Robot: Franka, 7 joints.
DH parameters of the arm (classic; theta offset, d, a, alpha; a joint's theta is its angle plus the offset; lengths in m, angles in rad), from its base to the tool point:
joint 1: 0 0.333 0 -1.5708
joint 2: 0 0 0 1.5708
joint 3: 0 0.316 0.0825 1.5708
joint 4: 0 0 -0.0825 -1.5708
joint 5: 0 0.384 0 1.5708
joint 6: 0 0 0.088 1.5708
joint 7: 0 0.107 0 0
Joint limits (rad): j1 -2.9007..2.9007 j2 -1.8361..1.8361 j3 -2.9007..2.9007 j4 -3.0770..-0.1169 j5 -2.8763..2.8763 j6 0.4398..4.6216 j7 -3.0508..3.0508
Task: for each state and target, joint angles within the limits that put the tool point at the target. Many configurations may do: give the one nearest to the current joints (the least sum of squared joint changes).
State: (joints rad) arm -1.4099 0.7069 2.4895 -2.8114 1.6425 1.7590 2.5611
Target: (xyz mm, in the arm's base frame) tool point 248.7 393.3 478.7
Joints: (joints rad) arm -1.4525 0.3849 2.3453 -2.4264 1.7272 1.8890 2.5611
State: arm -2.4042 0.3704 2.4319 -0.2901 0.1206 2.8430 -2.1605
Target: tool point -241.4 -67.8 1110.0
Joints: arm -2.7589 0.2731 2.3857 -0.1169 0.0109 3.2421 -2.1605
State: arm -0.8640 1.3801 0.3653 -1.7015 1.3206 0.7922 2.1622
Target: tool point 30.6 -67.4 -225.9
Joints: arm -0.9800 1.8361 -0.2656 -1.9068 1.2856 1.2336 2.1622
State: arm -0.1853 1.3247 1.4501 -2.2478 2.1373 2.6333 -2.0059
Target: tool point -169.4 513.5 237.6
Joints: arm 0.4596 1.4562 1.4076 -2.2079 2.1303 2.5822 -2.0059
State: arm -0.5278 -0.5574 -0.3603 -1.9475 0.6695 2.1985 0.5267
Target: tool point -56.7 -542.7 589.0
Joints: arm -0.8334 -0.2569 -0.7960 -2.0072 0.6582 2.2977 0.5267
